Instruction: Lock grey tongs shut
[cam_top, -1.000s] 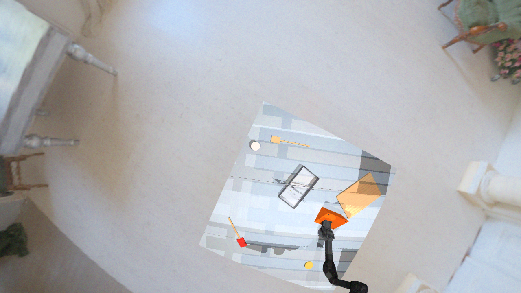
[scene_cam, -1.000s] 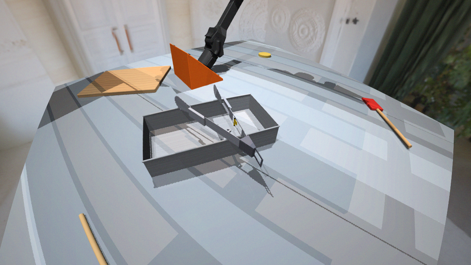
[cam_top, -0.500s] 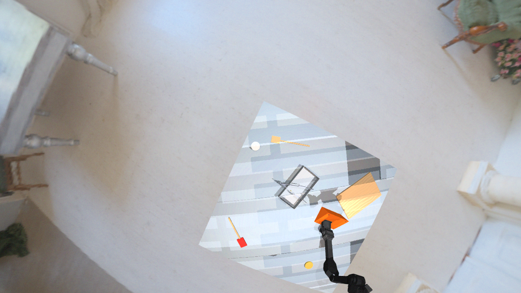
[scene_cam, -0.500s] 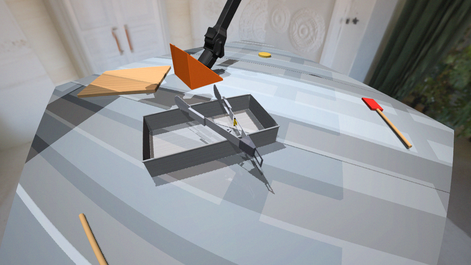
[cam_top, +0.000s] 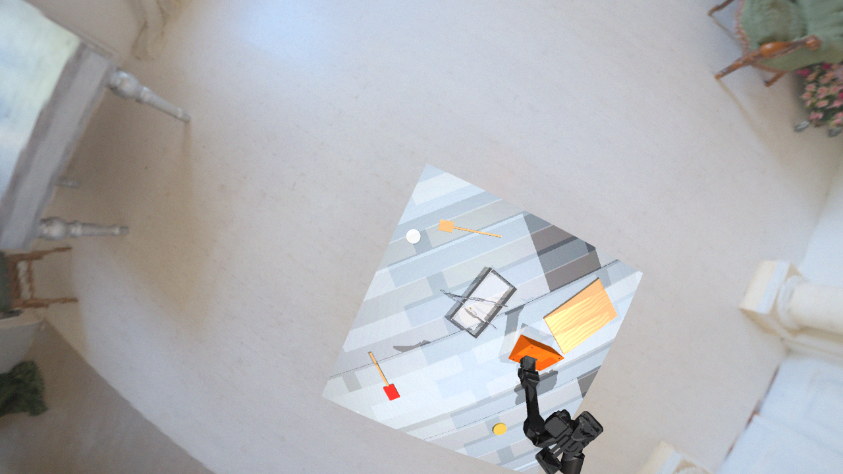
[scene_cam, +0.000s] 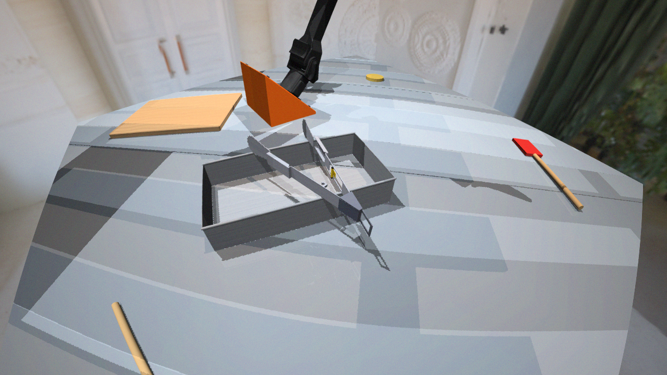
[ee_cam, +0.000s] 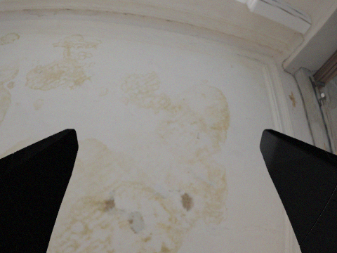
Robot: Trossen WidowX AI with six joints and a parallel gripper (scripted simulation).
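Now: the grey roasting tin 74 cm below my gripper tip, 16 cm to the right of it and 9 cm ahead of it. From my gripper tip the other things lie so: wooden board: 76 cm below, 45 cm behind, 26 cm to the right; white disc: 75 cm below, 50 cm ahead, 34 cm to the right; red spatula: 76 cm below, 39 cm to the left, 38 cm ahead.
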